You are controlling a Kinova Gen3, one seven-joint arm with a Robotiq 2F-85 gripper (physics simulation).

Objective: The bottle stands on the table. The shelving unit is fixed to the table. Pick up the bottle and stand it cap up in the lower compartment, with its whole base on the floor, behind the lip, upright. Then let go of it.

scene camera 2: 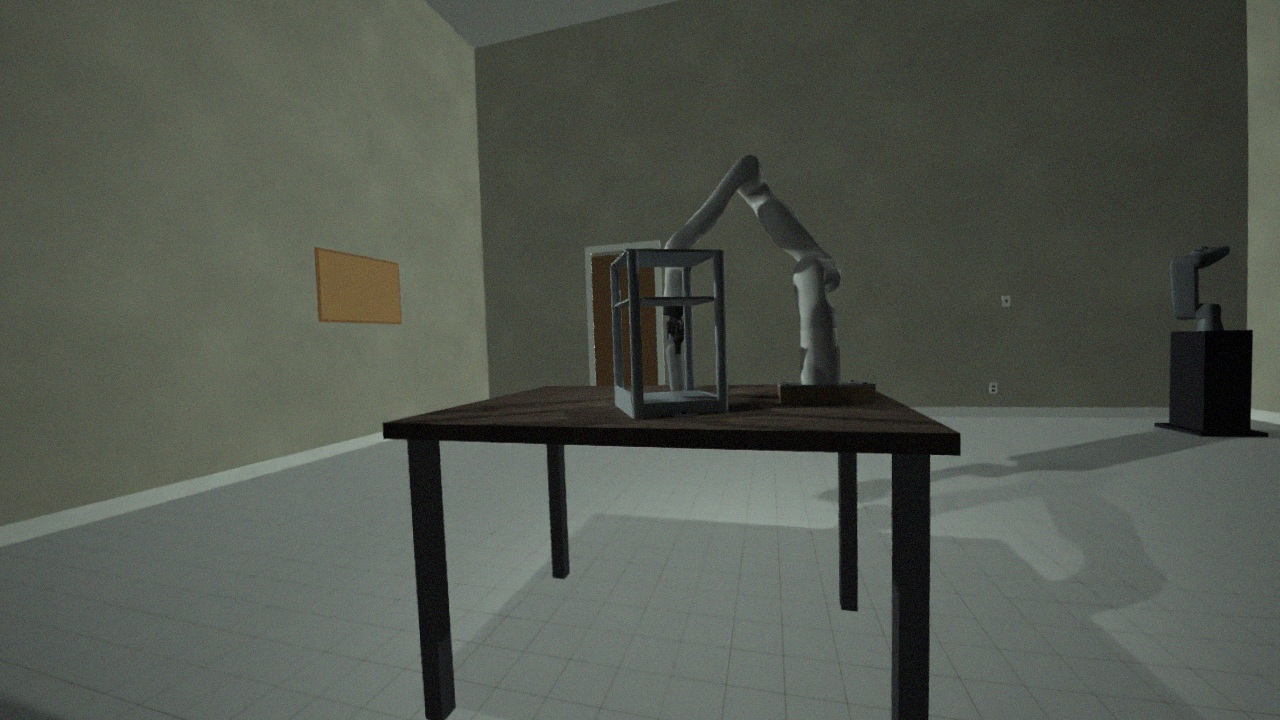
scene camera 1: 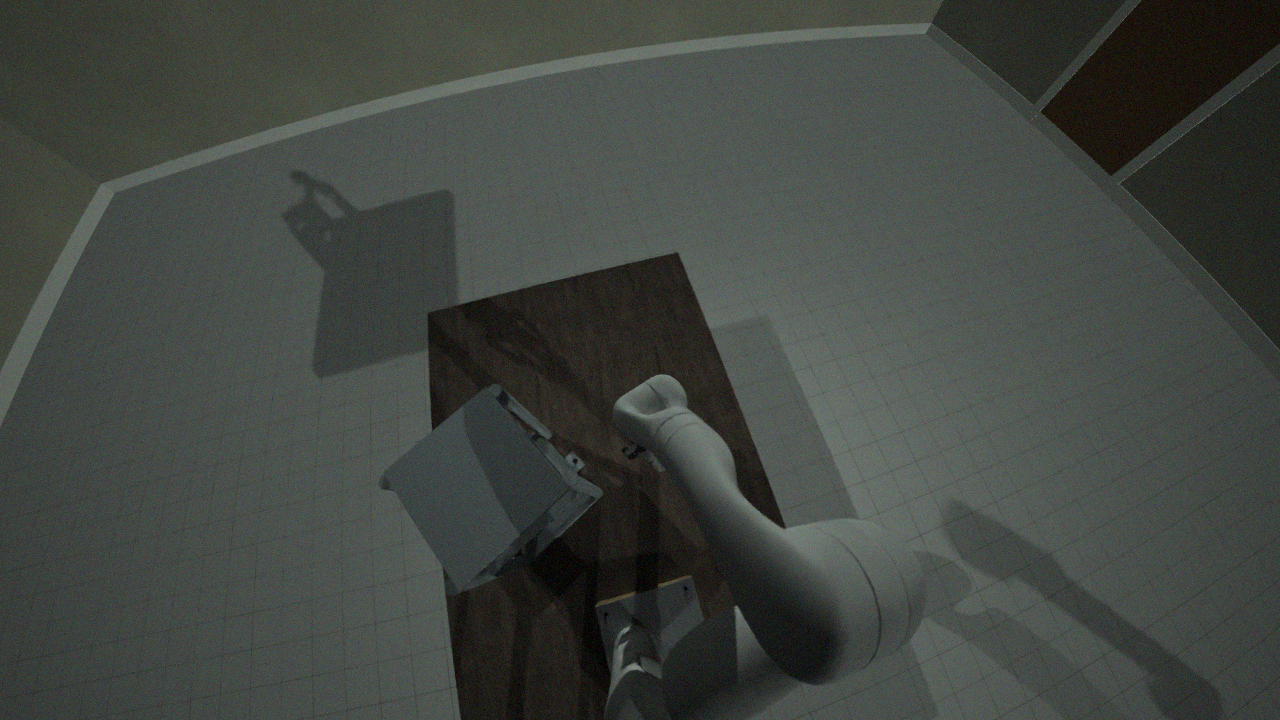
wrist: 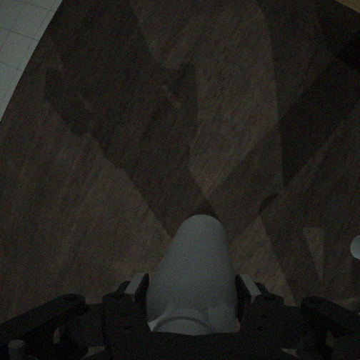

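Seen in the pictures: gripper, fingertip midpoint: [scene camera 2: 675, 355]; arm's base, link origin: [scene camera 2: 820, 383] [scene camera 1: 635, 649].
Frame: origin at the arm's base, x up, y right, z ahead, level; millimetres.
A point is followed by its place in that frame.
The pale grey bottle [scene camera 2: 675, 370] @(x 33, y 142, z 402 mm) [wrist: 192, 265] is upright on the dark wooden table [scene camera 1: 590, 313] @(x -43, y 123, z 844 mm) [scene camera 2: 501, 419] @(x -43, y -312, z 741 mm) [wrist: 100, 225]. My gripper [scene camera 1: 633, 451] @(x 80, y 167, z 406 mm) [scene camera 2: 676, 338] @(x 80, y 167, z 406 mm) [wrist: 191, 290] points down and is shut on the bottle's upper part, one finger on each side. The cap is hidden by the gripper in the wrist view. In scene camera 1 the arm mostly hides the bottle. The grey shelving unit [scene camera 1: 474, 483] @(x 331, y -134, z 376 mm) [scene camera 2: 634, 335] @(x 140, y -295, z 421 mm) stands apart from the bottle, in front of it in scene camera 2. Its lower compartment lies between its floor [scene camera 2: 675, 396] @(x -13, y -136, z 360 mm) and the middle shelf [scene camera 2: 687, 300] @(x 219, y -182, z 317 mm). The lip is hard to make out.
The shelving unit's corner posts and top board stand beside the arm. A pale rounded part [wrist: 355, 247], seemingly of the unit, shows at the wrist view's right edge. The arm's base plate [scene camera 1: 684, 595] @(x -9, y 135, z 65 mm) [scene camera 2: 827, 394] @(x -20, y -63, z -8 mm) is on the table. Another robot stands on a black pedestal [scene camera 2: 1210, 385] farther off.
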